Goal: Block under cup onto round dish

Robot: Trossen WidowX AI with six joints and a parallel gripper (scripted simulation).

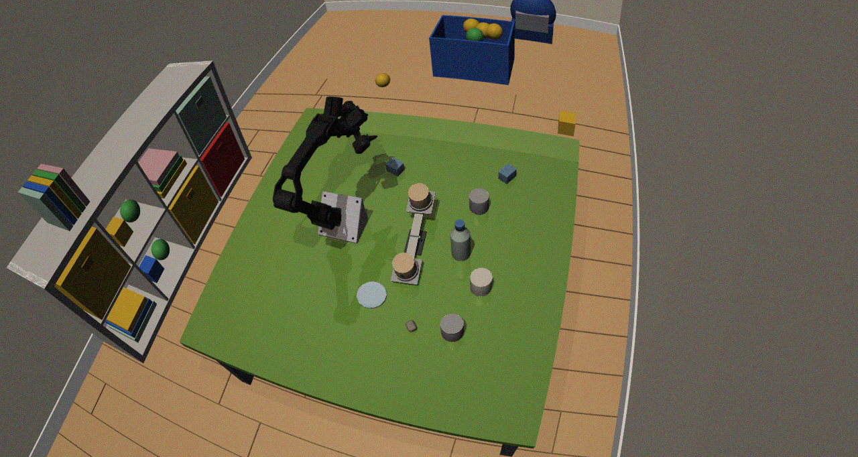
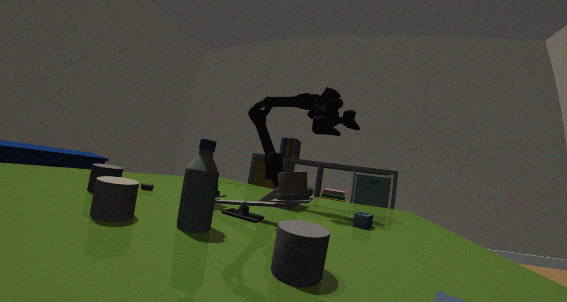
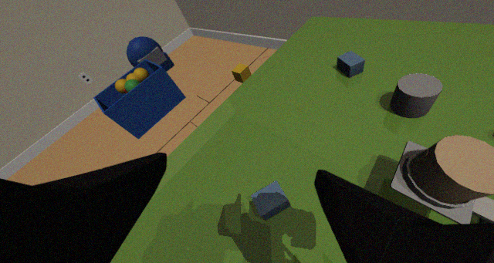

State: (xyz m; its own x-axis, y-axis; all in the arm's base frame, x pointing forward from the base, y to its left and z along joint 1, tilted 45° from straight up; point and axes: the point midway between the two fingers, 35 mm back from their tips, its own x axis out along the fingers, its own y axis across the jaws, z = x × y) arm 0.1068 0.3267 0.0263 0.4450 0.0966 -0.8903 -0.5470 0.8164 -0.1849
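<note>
Right now the brown cup is 400 mm to the right of my gripper tip, 240 mm below it and 200 mm ahead of it. The rest, counted from my gripper tip: balance 260 mm below, 250 mm to the right, 190 mm ahead; then grey bottle 350 mm ahead, 260 mm to the right, 190 mm below; then grey block 380 mm to the right, 260 mm below, 200 mm ahead.
</note>
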